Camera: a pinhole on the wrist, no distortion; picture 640 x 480 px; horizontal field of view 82.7 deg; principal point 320.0 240.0 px. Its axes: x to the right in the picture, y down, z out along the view. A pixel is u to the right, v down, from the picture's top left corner.
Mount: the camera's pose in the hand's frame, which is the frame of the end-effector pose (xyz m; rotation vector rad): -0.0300 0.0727 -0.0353 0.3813 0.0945 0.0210
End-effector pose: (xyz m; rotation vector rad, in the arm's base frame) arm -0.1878 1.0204 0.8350 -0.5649 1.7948 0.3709
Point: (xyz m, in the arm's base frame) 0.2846 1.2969 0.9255
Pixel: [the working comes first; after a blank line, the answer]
In the camera's frame: -0.2641 0.1008 0.5105

131.9 311.8
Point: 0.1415 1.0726 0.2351
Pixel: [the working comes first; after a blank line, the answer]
In the camera's frame: 0.4664 0.0089 0.5833

610.8 245.5
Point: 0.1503 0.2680 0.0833
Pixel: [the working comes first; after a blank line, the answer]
In the camera's frame: 0.7659 -0.7507 0.5209

outside the picture
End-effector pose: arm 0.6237 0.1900 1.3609 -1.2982 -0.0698 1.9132
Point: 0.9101 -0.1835 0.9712
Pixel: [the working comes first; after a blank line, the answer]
In the camera's frame: 0.0964 -0.0158 -0.5431

behind the camera
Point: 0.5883 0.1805 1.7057
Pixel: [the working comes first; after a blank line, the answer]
In the camera's frame: -0.2577 -0.1047 0.2583

outside the picture
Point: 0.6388 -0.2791 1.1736
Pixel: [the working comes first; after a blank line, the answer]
In the camera's frame: -0.0960 0.2084 -0.3522

behind the camera
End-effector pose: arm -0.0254 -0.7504 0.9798 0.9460 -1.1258 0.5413
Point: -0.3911 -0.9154 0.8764
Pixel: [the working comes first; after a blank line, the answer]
In the camera's frame: -0.2122 0.2137 0.2722

outside the picture
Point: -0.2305 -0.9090 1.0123
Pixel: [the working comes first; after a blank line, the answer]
In the camera's frame: -0.0254 0.1190 0.2516

283.3 411.9
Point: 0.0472 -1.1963 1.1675
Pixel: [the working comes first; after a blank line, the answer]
In the camera's frame: 0.2213 -0.1236 0.5047

479.5 151.0
